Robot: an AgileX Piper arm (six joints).
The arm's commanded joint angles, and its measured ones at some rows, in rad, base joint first. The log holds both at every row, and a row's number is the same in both.
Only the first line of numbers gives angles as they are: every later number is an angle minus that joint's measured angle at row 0.
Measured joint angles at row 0:
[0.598 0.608 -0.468 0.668 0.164 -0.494]
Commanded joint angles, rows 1 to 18:
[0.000 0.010 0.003 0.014 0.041 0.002]
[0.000 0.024 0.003 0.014 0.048 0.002]
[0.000 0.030 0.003 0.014 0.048 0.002]
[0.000 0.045 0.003 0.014 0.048 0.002]
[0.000 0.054 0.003 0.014 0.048 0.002]
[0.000 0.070 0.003 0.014 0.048 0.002]
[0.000 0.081 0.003 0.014 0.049 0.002]
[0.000 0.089 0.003 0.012 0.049 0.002]
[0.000 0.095 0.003 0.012 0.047 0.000]
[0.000 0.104 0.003 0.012 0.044 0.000]
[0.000 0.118 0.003 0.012 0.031 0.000]
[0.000 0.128 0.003 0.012 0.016 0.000]
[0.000 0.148 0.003 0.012 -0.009 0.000]
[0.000 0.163 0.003 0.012 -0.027 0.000]
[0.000 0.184 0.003 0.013 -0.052 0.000]
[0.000 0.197 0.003 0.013 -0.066 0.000]
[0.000 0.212 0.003 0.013 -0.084 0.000]
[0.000 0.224 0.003 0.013 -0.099 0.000]
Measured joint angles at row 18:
[0.000 0.185 0.001 0.008 -0.030 0.000]
